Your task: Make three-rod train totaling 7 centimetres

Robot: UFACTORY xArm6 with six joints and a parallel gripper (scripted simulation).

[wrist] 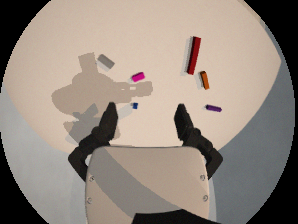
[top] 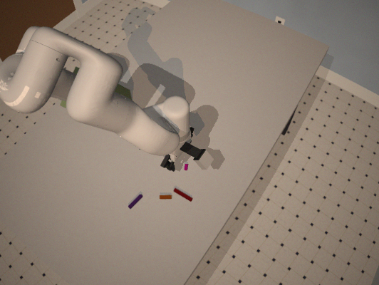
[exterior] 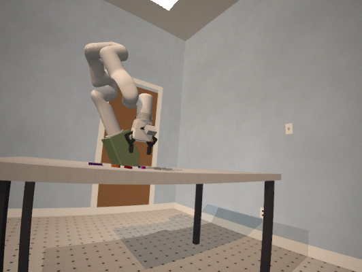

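My hand is 50 mm past the blue rod, 20 mm to the right of it and 70 mm above it. Also, from my hand: red rod 80 mm ahead, 70 mm to the right, 70 mm below; magenta rod 20 mm ahead, 20 mm to the left, 70 mm below; grey rod 50 mm ahead, 70 mm to the left, 70 mm below.
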